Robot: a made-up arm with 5 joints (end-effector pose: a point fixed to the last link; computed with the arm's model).
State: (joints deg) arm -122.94 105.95 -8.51 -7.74 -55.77
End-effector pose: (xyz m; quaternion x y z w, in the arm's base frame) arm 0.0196 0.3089 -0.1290 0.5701 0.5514 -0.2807 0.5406
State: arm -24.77 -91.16 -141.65 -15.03 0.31
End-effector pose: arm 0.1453 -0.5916 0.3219 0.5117 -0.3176 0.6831 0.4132
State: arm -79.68 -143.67 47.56 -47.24 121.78
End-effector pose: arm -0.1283 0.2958 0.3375 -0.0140 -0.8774 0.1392 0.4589
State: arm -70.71 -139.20 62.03 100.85 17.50
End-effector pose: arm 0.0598 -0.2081 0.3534 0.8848 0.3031 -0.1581 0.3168
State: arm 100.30 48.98 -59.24 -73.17 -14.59
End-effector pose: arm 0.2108 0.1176 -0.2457 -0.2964 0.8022 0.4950 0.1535
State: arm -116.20 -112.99 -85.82 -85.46 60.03
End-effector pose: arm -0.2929 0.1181 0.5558 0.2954 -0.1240 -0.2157 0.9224
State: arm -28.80 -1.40 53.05 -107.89 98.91
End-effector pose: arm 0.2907 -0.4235 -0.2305 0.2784 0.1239 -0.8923 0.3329
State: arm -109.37 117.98 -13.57 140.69 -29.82
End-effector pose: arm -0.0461 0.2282 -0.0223 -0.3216 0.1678 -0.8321 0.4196
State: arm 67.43 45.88 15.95 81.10 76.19
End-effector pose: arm 0.0591 -0.1677 0.0166 0.5322 0.1638 0.6686 0.4929
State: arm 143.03 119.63 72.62 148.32 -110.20
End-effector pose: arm 0.2316 -0.1082 -0.0278 0.3114 -0.5312 0.7688 0.1726
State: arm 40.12 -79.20 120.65 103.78 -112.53
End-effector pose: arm 0.2854 0.2280 0.2059 0.2858 0.5607 0.5347 0.5639
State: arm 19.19 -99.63 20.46 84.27 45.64
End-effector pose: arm 0.1656 0.0172 0.0453 0.0201 0.9321 -0.3608 0.0231
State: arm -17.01 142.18 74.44 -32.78 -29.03
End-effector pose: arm -0.4468 0.0796 0.2114 -0.2477 0.6907 0.6778 0.0471
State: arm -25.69 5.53 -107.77 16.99 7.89
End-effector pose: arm -0.0665 -0.5427 -0.2190 0.7945 -0.2525 -0.2674 0.4832
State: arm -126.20 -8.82 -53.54 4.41 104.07
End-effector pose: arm -0.6019 0.1543 -0.0232 0.3974 -0.8929 -0.1286 0.1681
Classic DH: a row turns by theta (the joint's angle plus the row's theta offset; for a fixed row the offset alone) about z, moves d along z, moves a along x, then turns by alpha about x. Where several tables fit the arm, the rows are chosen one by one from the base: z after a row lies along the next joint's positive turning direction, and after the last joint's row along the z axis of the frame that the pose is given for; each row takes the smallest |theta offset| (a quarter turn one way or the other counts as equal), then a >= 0, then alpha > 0; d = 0 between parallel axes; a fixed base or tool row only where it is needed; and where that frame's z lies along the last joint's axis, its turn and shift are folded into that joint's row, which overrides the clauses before.
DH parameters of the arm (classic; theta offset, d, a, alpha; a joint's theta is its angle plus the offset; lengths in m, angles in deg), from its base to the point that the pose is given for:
joint 1: 0 0.0439 -0.0043 -90
joint 2: 90 -0.2133 0.3123 -90
joint 3: 0 -0.199 -0.1321 -90
joint 4: 0 0.0133 -0.1141 -90
joint 5: 90 0.045 0.1715 -90
tool (fixed): -90 -0.008 0 0

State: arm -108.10 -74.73 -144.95 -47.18 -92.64
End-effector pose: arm -0.3405 -0.3204 0.1255 -0.4646 -0.4706 -0.1270 0.7393
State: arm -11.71 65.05 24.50 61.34 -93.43
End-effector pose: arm -0.0785 -0.1697 -0.2719 -0.7844 -0.0363 0.0909 0.6125
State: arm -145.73 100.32 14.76 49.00 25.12
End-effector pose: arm 0.0779 0.0535 -0.0341 0.4738 -0.0226 -0.8327 0.2855
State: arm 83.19 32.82 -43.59 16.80 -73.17
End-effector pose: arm 0.2669 0.0594 -0.2835 -0.3381 -0.0370 0.5876 0.7342
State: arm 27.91 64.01 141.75 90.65 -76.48
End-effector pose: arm -0.2188 -0.2497 -0.3867 0.1976 0.6981 -0.6867 0.0448
